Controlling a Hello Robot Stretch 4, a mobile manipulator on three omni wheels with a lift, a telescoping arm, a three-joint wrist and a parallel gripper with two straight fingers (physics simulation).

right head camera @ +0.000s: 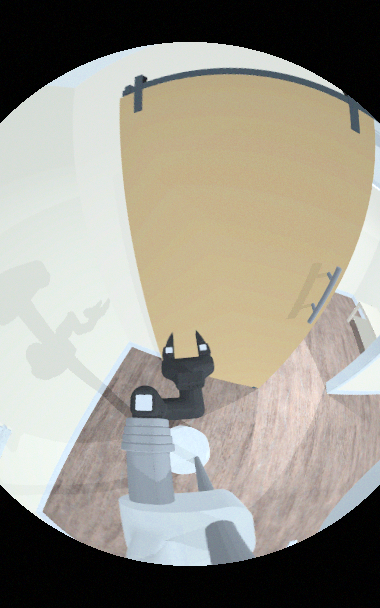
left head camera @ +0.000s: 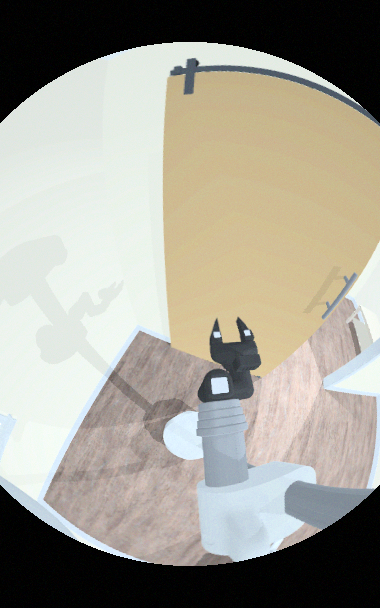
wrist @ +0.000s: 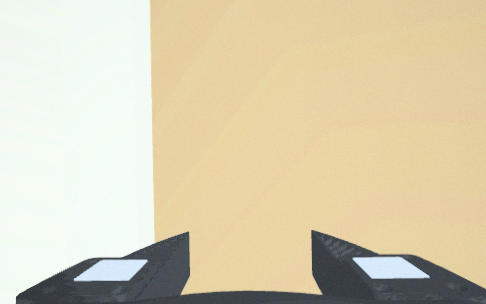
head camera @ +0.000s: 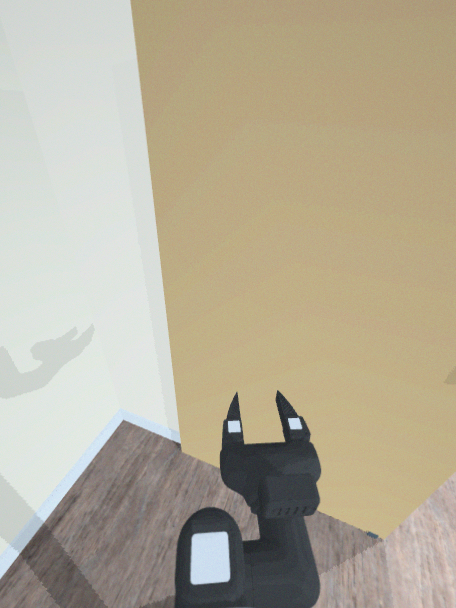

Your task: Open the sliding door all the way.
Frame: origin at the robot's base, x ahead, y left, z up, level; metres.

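Where they show: gripper, fingertip midpoint: [right head camera: 183, 333] [left head camera: 226, 318] [wrist: 250, 252] [head camera: 256, 395]; robot's base, link origin: [right head camera: 182, 448] [left head camera: 189, 434].
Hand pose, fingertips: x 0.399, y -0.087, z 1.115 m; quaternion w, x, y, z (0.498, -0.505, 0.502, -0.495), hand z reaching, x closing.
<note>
Things, the pixels of their top centre, and the offset from my fingertips. "spot": a spot on its surface instead. Level surfaces: height alone.
- grey vertical bar handle, surface spot: [right head camera: 325, 296] [left head camera: 340, 296] spot: dx +0.035, dy -0.588, dz +0.074 m
- pale bench, surface height: dz -0.992 m
- white wall end with a blue-white baseboard, surface spot: [right head camera: 350, 372] spot: dx -0.234, dy -1.536, dz -0.711 m
The tan sliding door [head camera: 300, 225] [left head camera: 250, 200] [right head camera: 225, 200] [wrist: 320, 125] hangs from a dark rail at the top. Its left edge lies beside the white wall, and its right edge shows in the left and right head views with the doorway to its right. A grey vertical bar handle [left head camera: 340, 296] [right head camera: 325, 296] sits near the door's right edge. My gripper [head camera: 257, 392] [left head camera: 227, 319] [right head camera: 184, 333] [wrist: 250, 252] is open and empty, in front of the door's lower left part, well to the left of the handle. The handle does not show in the head or wrist views.
A white wall [head camera: 65, 200] [left head camera: 130, 200] [right head camera: 95, 200] [wrist: 75, 125] stands left of the door and meets another wall in a corner. Right of the door, a pale bench [left head camera: 364, 330] [right head camera: 364, 327] shows through the doorway. A white wall end with a blue-white baseboard [left head camera: 350, 367] [right head camera: 350, 372] stands at the right.
</note>
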